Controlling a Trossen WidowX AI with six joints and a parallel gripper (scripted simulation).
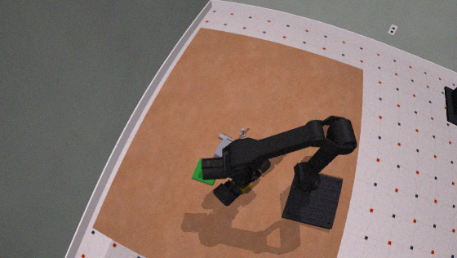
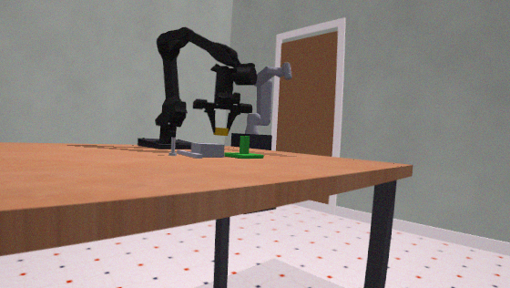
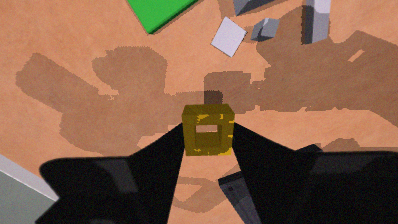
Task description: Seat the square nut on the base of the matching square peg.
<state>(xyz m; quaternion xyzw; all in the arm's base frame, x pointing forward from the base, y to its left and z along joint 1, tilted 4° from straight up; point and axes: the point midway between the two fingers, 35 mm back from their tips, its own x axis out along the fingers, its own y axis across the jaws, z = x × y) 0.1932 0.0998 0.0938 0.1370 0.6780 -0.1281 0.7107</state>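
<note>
Now: the grey square plate 10 cm below my hand, 6 cm to the right of it and 6 cm ahead of it. The rest, counted from my hand: grey pin (20 cm to the right, 9 cm ahead, 8 cm below); grey block (11 cm to the right, 11 cm ahead, 8 cm below).
</note>
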